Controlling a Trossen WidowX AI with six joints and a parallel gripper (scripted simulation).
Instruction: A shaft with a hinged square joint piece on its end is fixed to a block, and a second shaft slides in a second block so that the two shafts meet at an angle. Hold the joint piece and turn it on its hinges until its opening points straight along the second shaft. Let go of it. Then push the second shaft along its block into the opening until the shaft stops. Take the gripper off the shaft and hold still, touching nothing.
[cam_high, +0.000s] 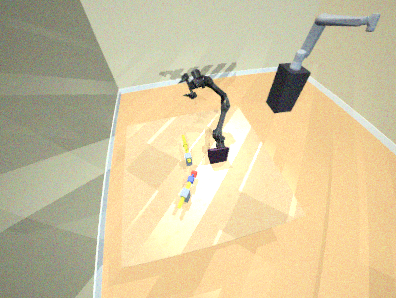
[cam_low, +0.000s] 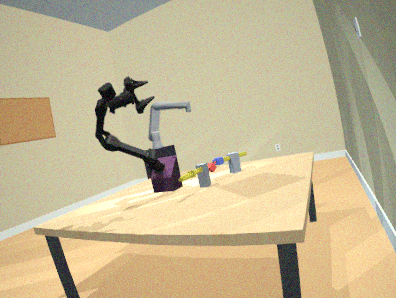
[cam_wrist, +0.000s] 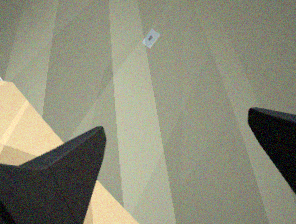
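The red joint piece is 1 cm behind my gripper tip, 44 cm to the left of it and 46 cm below it.
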